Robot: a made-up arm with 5 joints.
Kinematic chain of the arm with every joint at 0, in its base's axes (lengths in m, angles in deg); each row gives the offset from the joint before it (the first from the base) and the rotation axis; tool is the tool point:
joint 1: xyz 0 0 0.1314 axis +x
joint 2: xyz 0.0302 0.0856 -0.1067 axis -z
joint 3: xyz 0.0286 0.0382 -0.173 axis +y
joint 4: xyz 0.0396 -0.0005 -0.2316 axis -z
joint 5: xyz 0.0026 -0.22 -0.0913 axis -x
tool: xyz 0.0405 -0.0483 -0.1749
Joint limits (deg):
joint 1: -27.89..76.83
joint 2: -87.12..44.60
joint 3: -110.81..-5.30
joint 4: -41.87..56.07
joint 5: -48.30..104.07
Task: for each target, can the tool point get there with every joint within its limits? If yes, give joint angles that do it. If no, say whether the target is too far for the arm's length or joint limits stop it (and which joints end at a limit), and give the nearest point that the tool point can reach.
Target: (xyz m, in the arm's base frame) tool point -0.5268 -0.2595 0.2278
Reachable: no: joint limits stop it (at a limit: joint 1, joint 2, joint 3, joint 5) | nearest point -0.0614 -0.2592 0.2254 | short by 0.465 m
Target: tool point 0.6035 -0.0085 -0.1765
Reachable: yes | joints 7.10 -12.74 -71.11 -10.71 12.98
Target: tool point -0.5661 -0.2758 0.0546
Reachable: no: joint limits stop it (at a limit: joint 1, joint 2, joint 3, joint 5) | nearest point -0.2299 -0.3307 -0.2843 | short by 0.481 m
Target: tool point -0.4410 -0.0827 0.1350
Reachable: no: joint limits stop it (at a limit: joint 2, joint 3, joint 5) | nearest point -0.0535 -0.2275 0.1413 | short by 0.414 m
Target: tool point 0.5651 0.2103 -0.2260
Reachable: yes | joints -15.45 -44.28 -84.08 8.80 -4.12
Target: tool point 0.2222 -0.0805 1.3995
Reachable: no: too far | nearest point 0.1966 0.1330 0.7045 | short by 0.727 m
